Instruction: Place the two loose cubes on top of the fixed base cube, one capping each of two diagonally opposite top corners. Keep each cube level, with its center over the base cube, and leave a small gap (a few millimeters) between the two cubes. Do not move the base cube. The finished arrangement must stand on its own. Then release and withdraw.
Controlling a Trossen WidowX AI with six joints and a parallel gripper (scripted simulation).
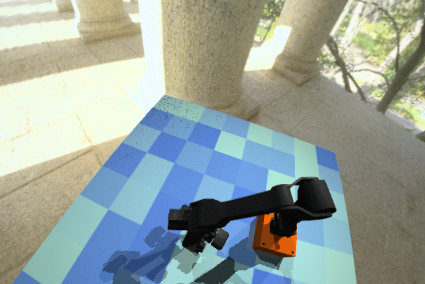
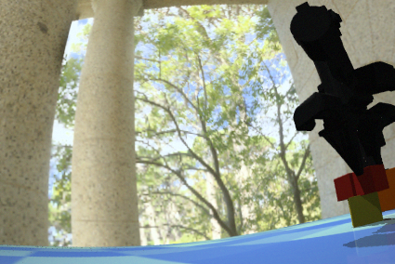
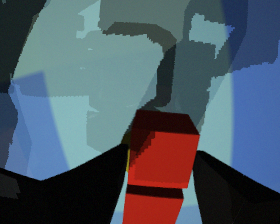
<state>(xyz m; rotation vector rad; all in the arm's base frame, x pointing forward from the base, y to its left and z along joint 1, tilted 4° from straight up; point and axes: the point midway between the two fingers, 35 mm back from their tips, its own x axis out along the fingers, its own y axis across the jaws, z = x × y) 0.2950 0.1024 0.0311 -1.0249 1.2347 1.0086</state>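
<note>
Right now my gripper tip is 10 mm past the yellow base cube, 20 mm to the left of it and 40 mm above it.
</note>
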